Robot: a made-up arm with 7 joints.
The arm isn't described. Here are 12 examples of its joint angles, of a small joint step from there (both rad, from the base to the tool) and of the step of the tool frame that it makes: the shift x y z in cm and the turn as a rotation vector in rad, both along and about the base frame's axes.
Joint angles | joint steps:
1: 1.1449 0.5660 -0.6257 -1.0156 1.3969 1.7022 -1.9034 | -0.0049 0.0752 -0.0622 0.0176 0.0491 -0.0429 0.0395
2: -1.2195 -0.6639 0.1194 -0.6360 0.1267 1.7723 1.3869 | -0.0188 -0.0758 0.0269 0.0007 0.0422 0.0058 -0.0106
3: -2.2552 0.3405 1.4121 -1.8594 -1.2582 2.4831 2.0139 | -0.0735 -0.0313 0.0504 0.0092 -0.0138 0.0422 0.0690
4: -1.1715 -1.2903 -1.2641 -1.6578 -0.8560 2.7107 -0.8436 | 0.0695 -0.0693 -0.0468 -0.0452 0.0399 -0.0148 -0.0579
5: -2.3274 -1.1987 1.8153 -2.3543 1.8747 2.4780 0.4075 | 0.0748 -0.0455 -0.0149 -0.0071 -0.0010 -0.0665 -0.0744
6: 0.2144 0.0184 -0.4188 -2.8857 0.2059 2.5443 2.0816 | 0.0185 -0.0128 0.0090 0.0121 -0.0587 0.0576 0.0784
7: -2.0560 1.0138 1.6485 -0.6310 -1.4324 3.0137 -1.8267 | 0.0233 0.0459 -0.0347 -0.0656 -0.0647 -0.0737 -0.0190
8: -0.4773 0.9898 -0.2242 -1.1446 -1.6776 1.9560 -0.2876 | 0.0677 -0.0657 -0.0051 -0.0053 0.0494 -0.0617 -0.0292
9: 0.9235 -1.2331 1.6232 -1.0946 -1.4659 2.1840 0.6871 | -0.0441 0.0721 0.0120 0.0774 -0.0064 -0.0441 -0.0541
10: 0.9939 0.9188 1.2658 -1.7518 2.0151 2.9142 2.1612 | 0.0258 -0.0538 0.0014 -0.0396 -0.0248 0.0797 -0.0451
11: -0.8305 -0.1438 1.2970 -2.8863 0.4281 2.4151 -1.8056 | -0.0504 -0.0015 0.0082 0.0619 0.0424 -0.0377 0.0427
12: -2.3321 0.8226 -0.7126 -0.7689 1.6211 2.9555 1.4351 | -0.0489 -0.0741 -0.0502 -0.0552 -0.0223 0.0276 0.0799
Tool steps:
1: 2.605 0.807 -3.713 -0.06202 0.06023 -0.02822
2: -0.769 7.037 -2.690 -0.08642 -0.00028 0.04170
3: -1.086 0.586 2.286 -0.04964 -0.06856 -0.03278
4: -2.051 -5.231 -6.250 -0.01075 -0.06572 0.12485
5: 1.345 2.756 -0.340 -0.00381 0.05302 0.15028
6: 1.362 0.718 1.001 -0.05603 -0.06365 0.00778
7: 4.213 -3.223 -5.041 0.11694 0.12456 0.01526
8: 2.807 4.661 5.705 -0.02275 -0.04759 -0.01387
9: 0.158 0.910 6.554 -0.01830 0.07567 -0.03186
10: -2.075 -2.578 0.618 0.04182 -0.14576 0.05639
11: 2.799 0.472 1.520 0.02191 -0.01683 -0.11245
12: -0.436 8.960 4.253 -0.07438 0.01354 -0.13440
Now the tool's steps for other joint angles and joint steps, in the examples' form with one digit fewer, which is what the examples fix.
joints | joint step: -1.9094 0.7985 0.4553 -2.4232 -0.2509 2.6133 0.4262 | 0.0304 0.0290 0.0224 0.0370 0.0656 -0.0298 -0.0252
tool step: 2.43 -0.84 -0.46 0.0320 -0.0299 0.0024
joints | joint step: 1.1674 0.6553 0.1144 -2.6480 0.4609 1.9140 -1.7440 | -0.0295 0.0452 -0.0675 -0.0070 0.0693 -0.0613 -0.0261
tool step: 2.42 -2.54 -1.24 -0.0943 0.0344 -0.1491
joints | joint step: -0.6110 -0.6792 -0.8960 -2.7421 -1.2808 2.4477 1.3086 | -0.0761 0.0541 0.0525 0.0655 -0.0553 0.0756 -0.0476
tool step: -1.27 -1.47 3.06 -0.1015 0.0658 0.0466
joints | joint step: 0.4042 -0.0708 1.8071 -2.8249 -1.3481 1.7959 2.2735 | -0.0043 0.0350 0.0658 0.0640 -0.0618 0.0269 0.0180
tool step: -4.44 0.74 2.24 0.0463 0.0847 0.1277
